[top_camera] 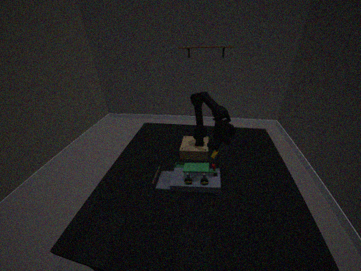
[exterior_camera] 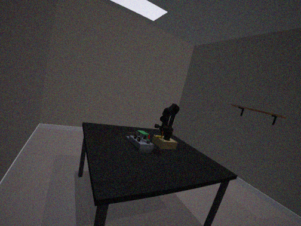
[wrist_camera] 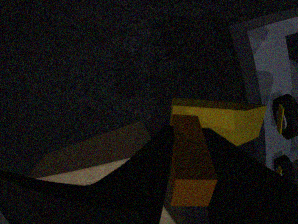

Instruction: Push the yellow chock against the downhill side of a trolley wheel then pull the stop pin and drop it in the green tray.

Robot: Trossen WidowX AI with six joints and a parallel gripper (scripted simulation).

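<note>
My gripper tip is 2 cm short of the yellow chock, 1 cm to the left of it and 1 cm above it. The rest, counted from my gripper tip: trolley 16 cm ahead, 10 cm to the right, 6 cm below; red-headed stop pin 13 cm ahead, 5 cm below.
</note>
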